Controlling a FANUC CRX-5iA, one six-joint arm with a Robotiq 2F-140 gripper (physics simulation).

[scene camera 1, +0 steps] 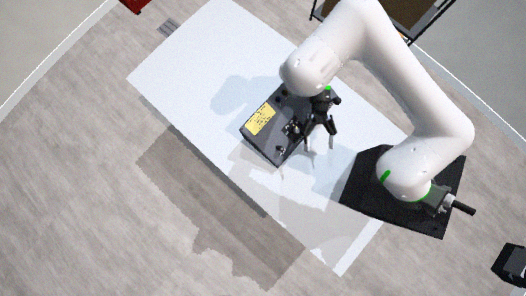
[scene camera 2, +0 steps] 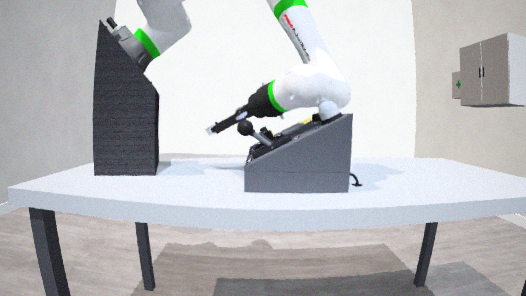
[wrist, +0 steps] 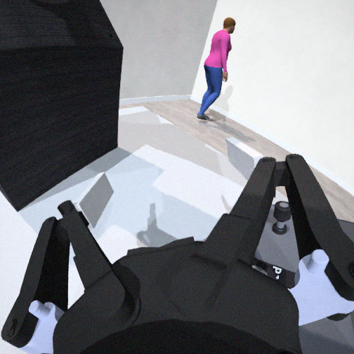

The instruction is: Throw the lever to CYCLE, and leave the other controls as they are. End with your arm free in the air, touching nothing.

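Frame: origin at the arm's base, x ahead, y left, z up, level; centimetres.
Seen in the pictures: gripper, fingertip midpoint: (scene camera 1: 319, 150); arm's base, link origin: (scene camera 2: 129, 58).
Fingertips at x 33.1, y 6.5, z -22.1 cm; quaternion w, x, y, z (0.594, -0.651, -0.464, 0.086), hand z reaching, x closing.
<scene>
Offsets run from my fingertips to a thing's top centre. "spot": to the spot under its first point. Level surfaces: height alone.
The dark grey control box (scene camera 1: 270, 148) (scene camera 2: 300, 176) stands on the white table @(dz -15.5 cm) (scene camera 1: 175, 65) (scene camera 2: 200, 202). Its lever, a grey rod with a black ball knob @(dy -25.1, dx +12.0, dz +1.0 cm) (scene camera 1: 337, 101) (scene camera 2: 245, 127), leans toward the robot's pedestal in scene camera 2. The lever does not show in the wrist view, and the word CYCLE cannot be read. My gripper (scene camera 1: 319, 143) (scene camera 2: 212, 130) (wrist: 166, 166) is open and empty, tilted down past the box's low front edge. In scene camera 2 its fingers pass just above the ball knob; whether they touch cannot be told.
The box also bears a small black knob @(dy +11.0, dx +13.5, dz -1.5 cm) (scene camera 1: 280, 149) (wrist: 281, 212), a selector @(dy -1.0, dx +14.7, dz -2.1 cm) (scene camera 1: 296, 129), a yellow label @(spot: dy +7.8, dx +29.8, dz +1.7 cm) (scene camera 1: 260, 118) and a white dome @(spot: dy -28.2, dx +29.6, dz +3.9 cm) (scene camera 2: 330, 110). The black pedestal (scene camera 1: 357, 182) (scene camera 2: 125, 120) (wrist: 60, 105) stands on the table. A person in pink (wrist: 218, 52) is beyond the table.
</scene>
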